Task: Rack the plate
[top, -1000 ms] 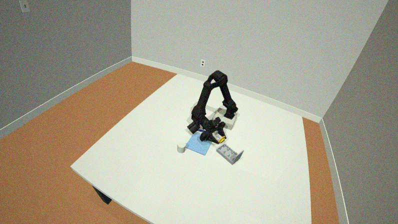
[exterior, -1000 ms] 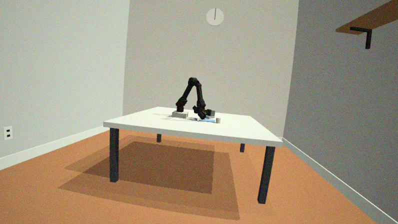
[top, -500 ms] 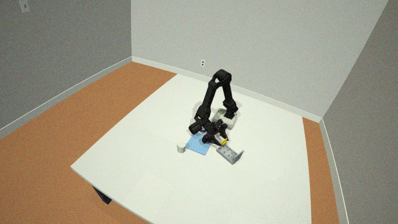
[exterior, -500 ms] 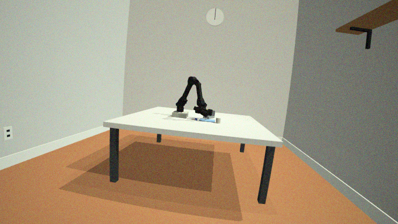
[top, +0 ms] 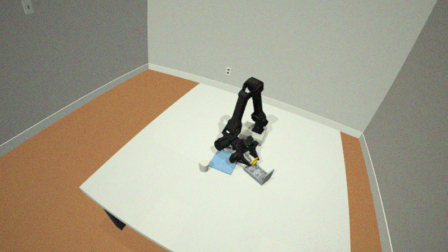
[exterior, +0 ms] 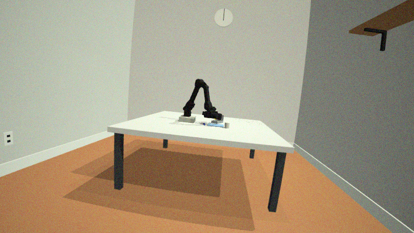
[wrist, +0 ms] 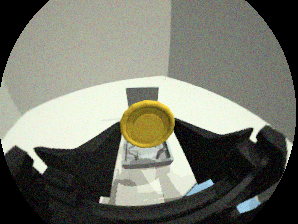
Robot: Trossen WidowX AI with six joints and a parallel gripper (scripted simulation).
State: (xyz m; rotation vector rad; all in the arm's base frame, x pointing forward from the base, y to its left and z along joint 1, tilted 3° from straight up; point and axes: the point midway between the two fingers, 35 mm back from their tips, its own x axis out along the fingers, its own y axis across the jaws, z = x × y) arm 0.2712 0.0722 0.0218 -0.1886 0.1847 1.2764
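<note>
The grey dish rack lies 10 mm ahead of my gripper tip, 30 mm to the left of it and 40 mm below it. The rest, counted from my gripper tip: blue spoon 80 mm behind, 180 mm to the right, 60 mm below; blue mat 30 mm ahead, 160 mm to the right, 60 mm below; yellow plate 10 mm to the right.
</note>
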